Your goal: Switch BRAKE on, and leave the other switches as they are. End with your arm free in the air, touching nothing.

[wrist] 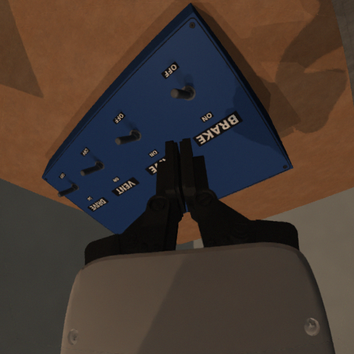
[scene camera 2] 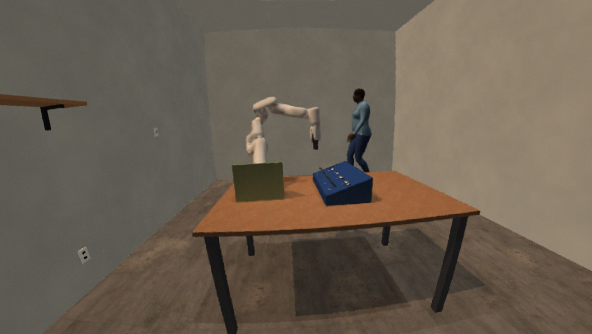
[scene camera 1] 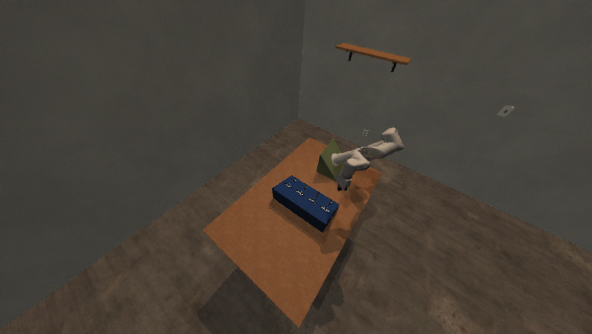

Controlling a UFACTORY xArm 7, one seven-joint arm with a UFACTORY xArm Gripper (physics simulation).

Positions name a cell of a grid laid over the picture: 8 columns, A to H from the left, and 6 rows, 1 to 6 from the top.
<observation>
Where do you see a blue switch box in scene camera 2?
E4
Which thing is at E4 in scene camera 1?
A blue switch box.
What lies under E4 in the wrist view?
The gripper.
</observation>
